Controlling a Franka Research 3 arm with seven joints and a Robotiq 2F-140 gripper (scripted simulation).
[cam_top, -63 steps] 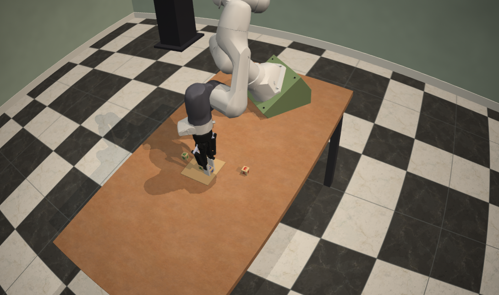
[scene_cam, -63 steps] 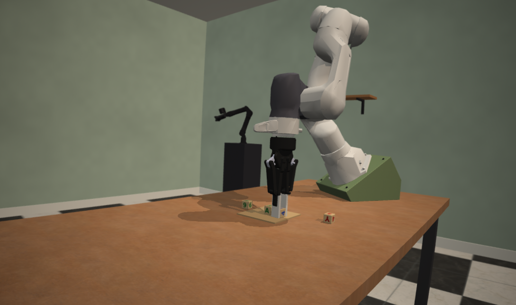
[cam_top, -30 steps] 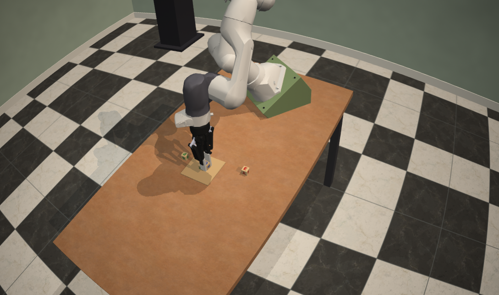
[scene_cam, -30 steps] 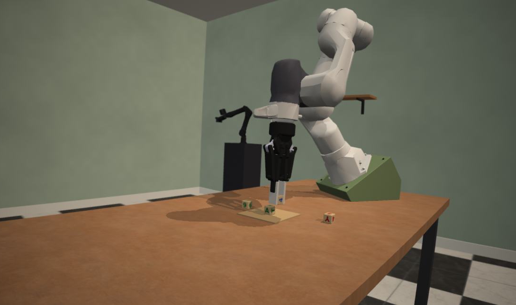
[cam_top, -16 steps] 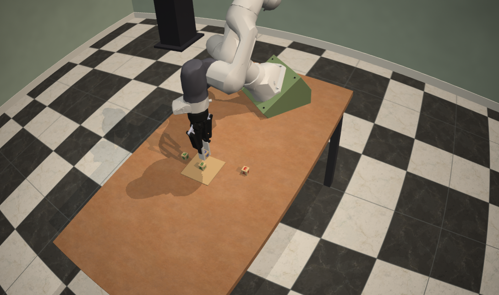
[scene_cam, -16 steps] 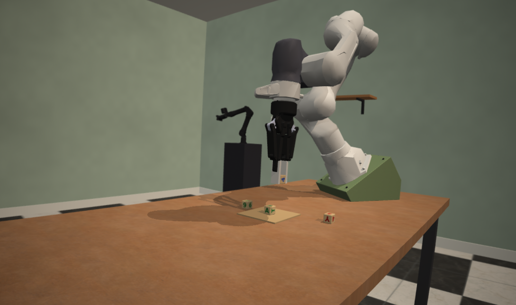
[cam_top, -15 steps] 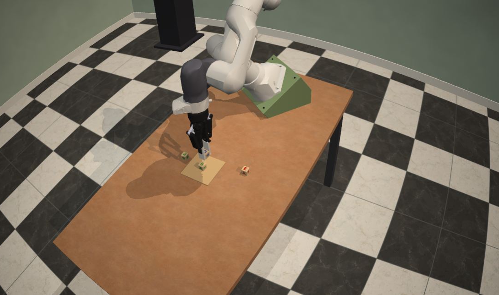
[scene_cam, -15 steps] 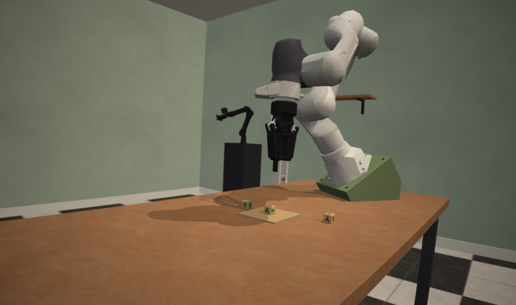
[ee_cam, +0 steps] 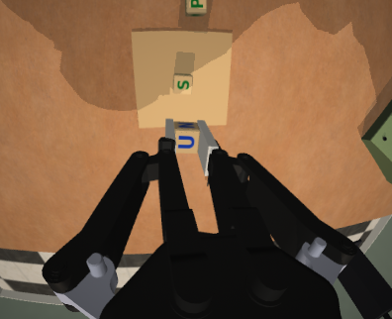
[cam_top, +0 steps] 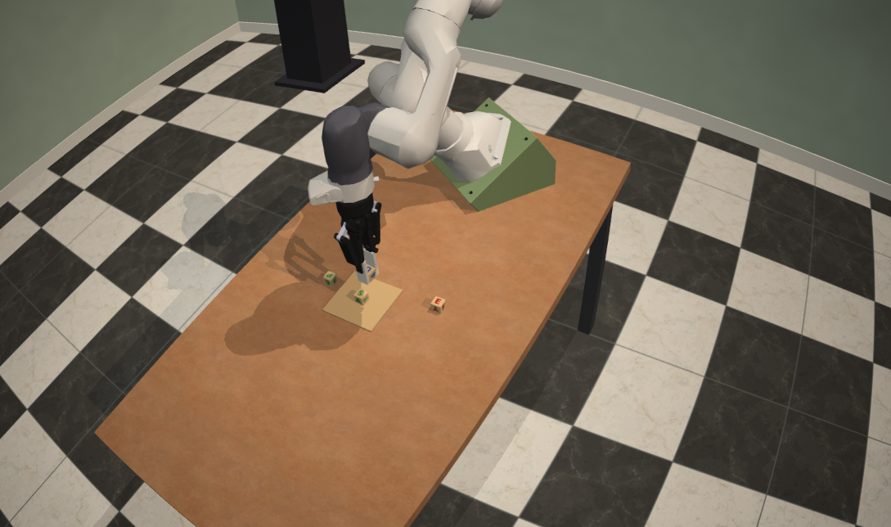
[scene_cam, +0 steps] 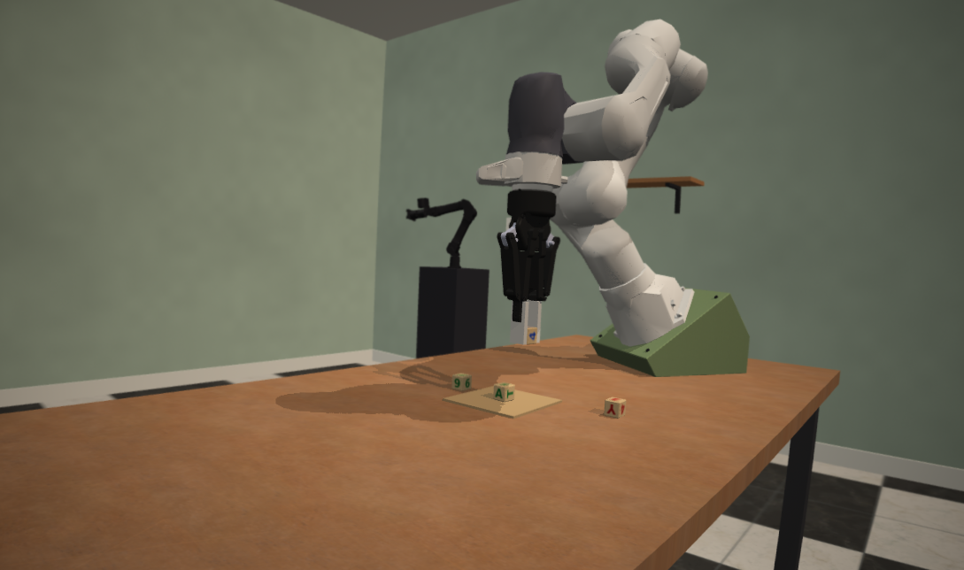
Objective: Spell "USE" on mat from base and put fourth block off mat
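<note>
Now: hand 12 cm above the S block and 4 cm to the left of it. The rest, counted from my hand: U block 2 cm below; then mat 13 cm below, 4 cm to the right, 1 cm behind; then green P block 14 cm to the right, 12 cm below, 2 cm behind.
</note>
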